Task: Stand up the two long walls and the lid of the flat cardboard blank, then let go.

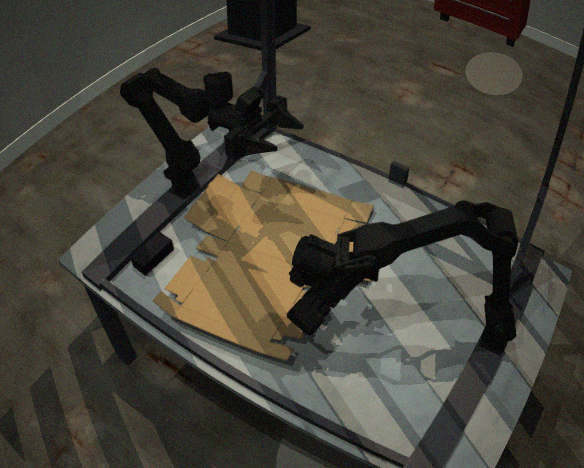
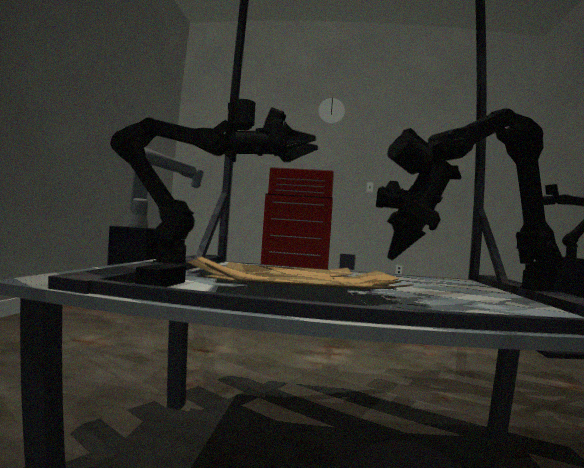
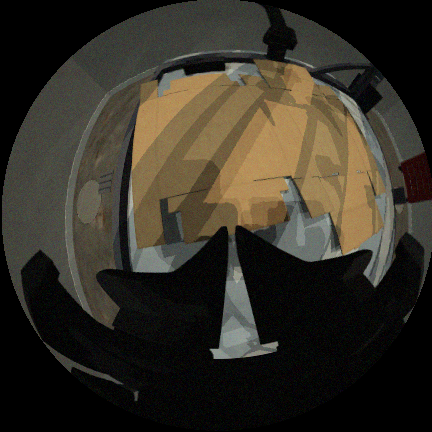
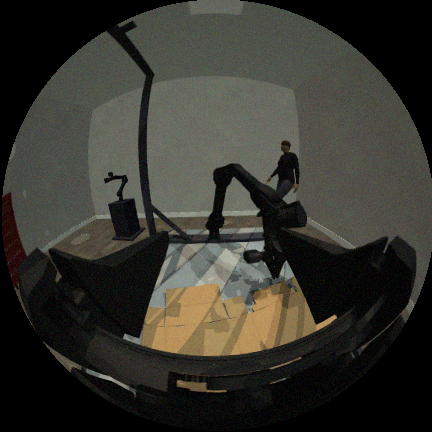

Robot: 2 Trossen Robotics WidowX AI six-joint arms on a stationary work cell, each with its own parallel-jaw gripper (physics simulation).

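Frame: origin at the left arm's base, x back, y right, z up, level; centimetres.
Seen in the pictures: left gripper, fingertip midpoint: (image 2: 389, 259) (image 3: 230, 231) (image 4: 274, 278); right gripper, fingertip midpoint: (image 1: 290, 137) (image 2: 316, 143) (image 4: 224, 234); left arm's base, origin of the base link: (image 1: 494, 340) (image 2: 538, 289) (image 4: 213, 236); right arm's base, origin of the base link: (image 1: 184, 188) (image 2: 169, 262) (image 3: 274, 58).
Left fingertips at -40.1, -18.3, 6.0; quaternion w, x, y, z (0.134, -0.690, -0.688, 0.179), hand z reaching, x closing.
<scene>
Offsets run from my left fingertips to a thing's top centre, as dx, dy, dz. Level surfaces: height alone.
The flat cardboard blank (image 1: 253, 241) (image 2: 290, 276) (image 3: 241, 141) (image 4: 209, 326) lies nearly flat on the table @(dz -7.9) (image 1: 383, 371), its panels down. My left gripper (image 1: 301, 320) (image 2: 393, 254) (image 3: 230, 231) is shut with nothing between its fingers. It points down and hangs a little above the table at the blank's near right edge, without touching it. My right gripper (image 1: 288, 136) (image 2: 313, 143) (image 4: 224, 234) is open and empty. It is held level, high above the blank's far end.
A black block @(-42.8, -3.9, -4.4) (image 1: 152, 252) sits on the table left of the blank, and a small black block @(-5.6, +55.1, -2.2) (image 1: 399, 172) at the far edge. A frame post (image 1: 268, 56) rises behind the right arm. A red tool chest (image 2: 297, 218) stands behind. A person (image 4: 287, 169) walks in the background.
</scene>
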